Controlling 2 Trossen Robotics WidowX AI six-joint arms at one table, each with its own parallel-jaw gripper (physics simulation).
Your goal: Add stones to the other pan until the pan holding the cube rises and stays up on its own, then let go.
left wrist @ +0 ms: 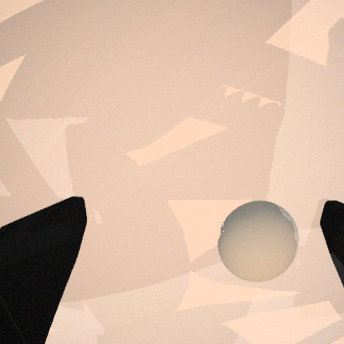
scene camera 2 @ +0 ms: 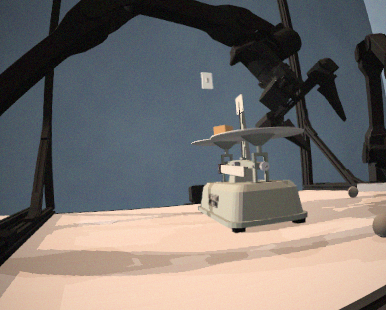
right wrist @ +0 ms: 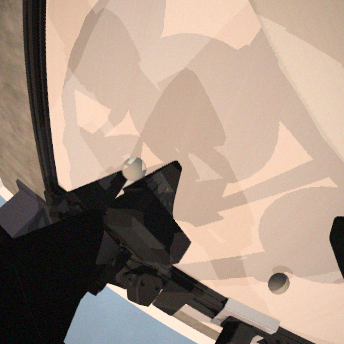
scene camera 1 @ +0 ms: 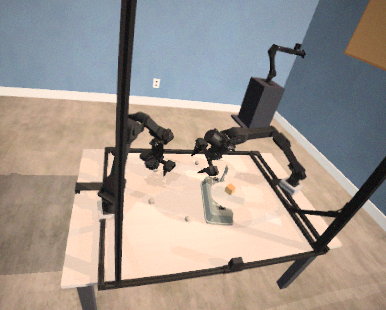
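Pixels of known places: left gripper, fingertip midpoint: (left wrist: 209, 212) (right wrist: 149, 167) (scene camera 1: 157, 172); right gripper, fingertip midpoint: (scene camera 2: 326, 136) (right wrist: 223, 227) (scene camera 1: 194, 164); left arm's base at its link origin: (scene camera 2: 378, 182) (right wrist: 240, 326) (scene camera 1: 110, 208); right arm's base at its link origin: (scene camera 1: 292, 182).
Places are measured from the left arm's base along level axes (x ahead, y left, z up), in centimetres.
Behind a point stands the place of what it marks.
Note:
The balance scale (scene camera 1: 209, 214) @(y -13.3, x 40.3, z 2.4 cm) (scene camera 2: 265, 202) @(y 8.2, x 54.0, z 1.8 cm) stands on the table. An orange cube (scene camera 1: 230, 189) @(y -12.7, x 46.6, z 16.2 cm) (scene camera 2: 222, 129) @(y -10.1, x 48.7, z 15.6 cm) rests on its far pan (scene camera 2: 201, 142) @(y -13.5, x 52.0, z 13.3 cm) in scene camera 2; that pan looks lower than the nearer pan (scene camera 2: 285, 132) @(y 8.9, x 49.4, z 12.1 cm), where no stone shows. My left gripper (scene camera 1: 161, 172) @(y 21.1, x 25.9, z -1.5 cm) (left wrist: 209, 212) @(y 21.1, x 25.9, z -1.5 cm) (right wrist: 149, 167) @(y 21.1, x 25.9, z -1.5 cm) is open, low over the table; a round stone (left wrist: 258, 241) @(y 22.0, x 24.8, z 0.3 cm) (right wrist: 134, 169) @(y 22.1, x 26.2, z 0.0 cm) lies between its fingers, nearer the right finger in the left wrist view, not gripped. My right gripper (scene camera 1: 198, 157) (scene camera 2: 325, 134) @(y 10.3, x 40.1, z 11.5 cm) (right wrist: 223, 227) @(y 10.3, x 40.1, z 11.5 cm) is open and empty, raised behind the scale.
Loose stones lie near the back (scene camera 1: 196, 162) @(y 25.3, x 50.1, z 0.0 cm), at the left (scene camera 1: 151, 201) @(y 0.6, x 17.9, z 0.1 cm) and left of the scale (scene camera 1: 187, 218) @(y -11.8, x 30.8, z 0.2 cm). My arms stand close together at the back. Black frame rails (scene camera 1: 175, 280) @(y -34.6, x 18.5, z -3.8 cm) border the table. A small black box (scene camera 1: 235, 263) @(y -37.4, x 40.1, z 3.0 cm) sits on the front rail.

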